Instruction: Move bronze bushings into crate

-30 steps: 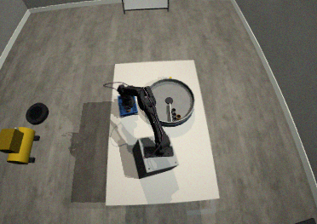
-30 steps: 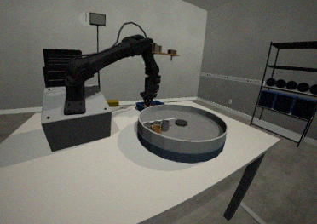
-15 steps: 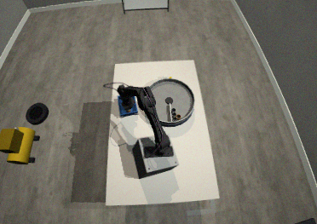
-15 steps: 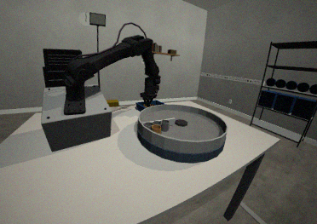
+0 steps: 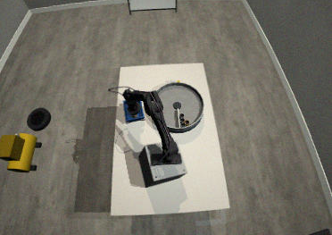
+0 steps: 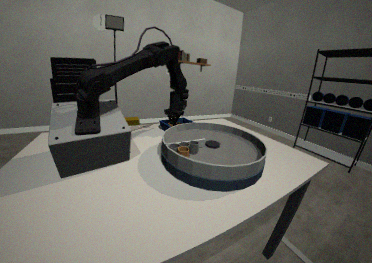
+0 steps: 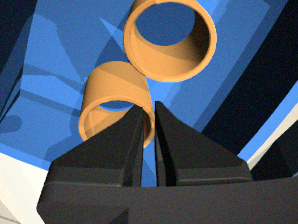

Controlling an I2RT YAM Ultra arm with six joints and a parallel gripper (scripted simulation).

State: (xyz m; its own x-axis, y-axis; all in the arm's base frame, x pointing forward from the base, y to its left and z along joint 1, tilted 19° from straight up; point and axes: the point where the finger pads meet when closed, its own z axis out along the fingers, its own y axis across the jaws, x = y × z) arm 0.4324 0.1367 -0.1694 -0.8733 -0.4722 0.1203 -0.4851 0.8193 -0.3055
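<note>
Now: hand 40 mm short of the blue crate, 20 mm to the right of it and 10 mm above it. Also, from my hand: turntable 20 mm ahead, 330 mm to the right, 10 mm above.
</note>
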